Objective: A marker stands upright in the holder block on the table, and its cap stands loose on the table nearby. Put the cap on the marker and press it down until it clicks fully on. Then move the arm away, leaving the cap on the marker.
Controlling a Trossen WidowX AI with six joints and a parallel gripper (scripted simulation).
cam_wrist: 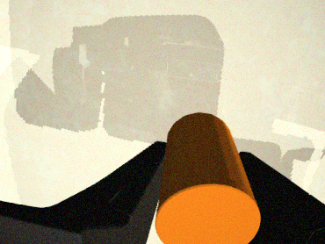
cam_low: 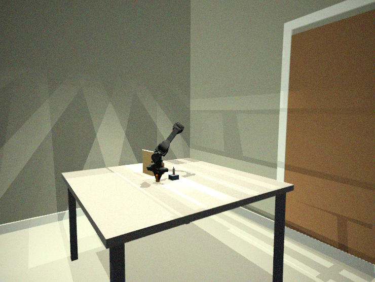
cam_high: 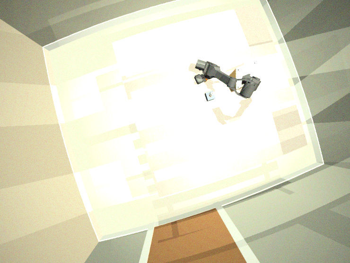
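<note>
Now: gripper tip 20 mm short of the dark holder block and 130 mm to the right of it. Also, from my gripper tip: orange cap: 10 mm above.
</note>
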